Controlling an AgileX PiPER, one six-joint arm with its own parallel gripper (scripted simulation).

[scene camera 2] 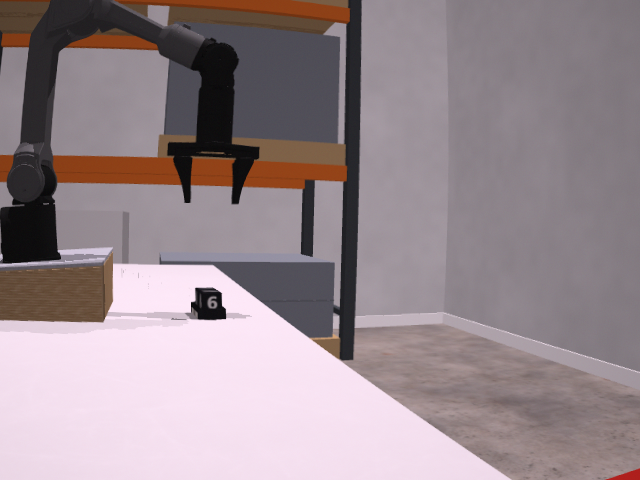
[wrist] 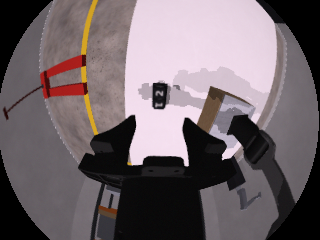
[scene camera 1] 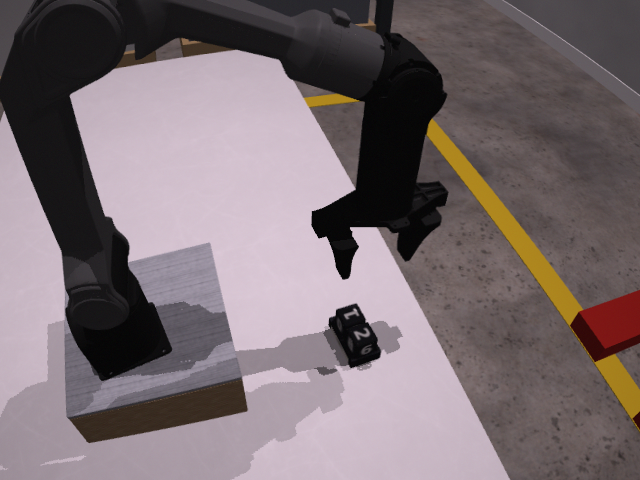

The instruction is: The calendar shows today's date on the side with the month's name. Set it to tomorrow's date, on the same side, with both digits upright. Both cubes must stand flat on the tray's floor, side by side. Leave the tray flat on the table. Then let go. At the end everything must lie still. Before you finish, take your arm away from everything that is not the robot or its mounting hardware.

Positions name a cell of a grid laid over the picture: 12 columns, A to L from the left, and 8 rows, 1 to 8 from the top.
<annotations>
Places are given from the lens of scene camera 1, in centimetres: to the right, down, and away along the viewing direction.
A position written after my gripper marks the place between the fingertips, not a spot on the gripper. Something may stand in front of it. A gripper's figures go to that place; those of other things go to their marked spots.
my gripper (scene camera 1: H5): 6, 3, 58
cube (scene camera 1: G6): 5, 13, 67
</annotations>
